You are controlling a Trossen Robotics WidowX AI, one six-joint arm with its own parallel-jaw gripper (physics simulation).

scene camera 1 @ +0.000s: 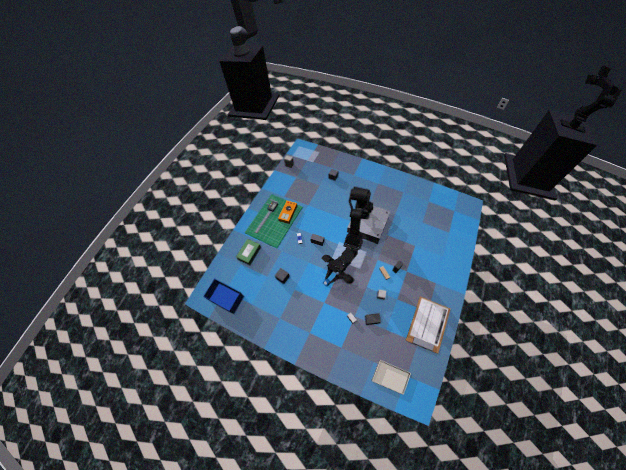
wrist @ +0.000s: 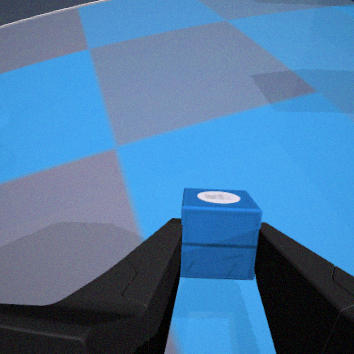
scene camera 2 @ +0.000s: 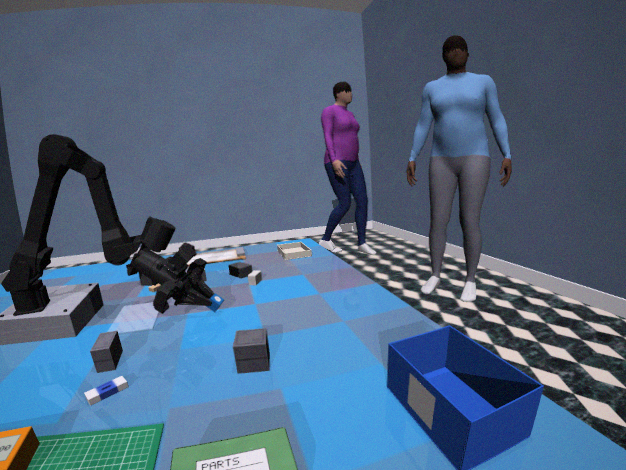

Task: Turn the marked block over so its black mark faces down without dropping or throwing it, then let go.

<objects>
gripper: holds a marked block (wrist: 220, 227)
</objects>
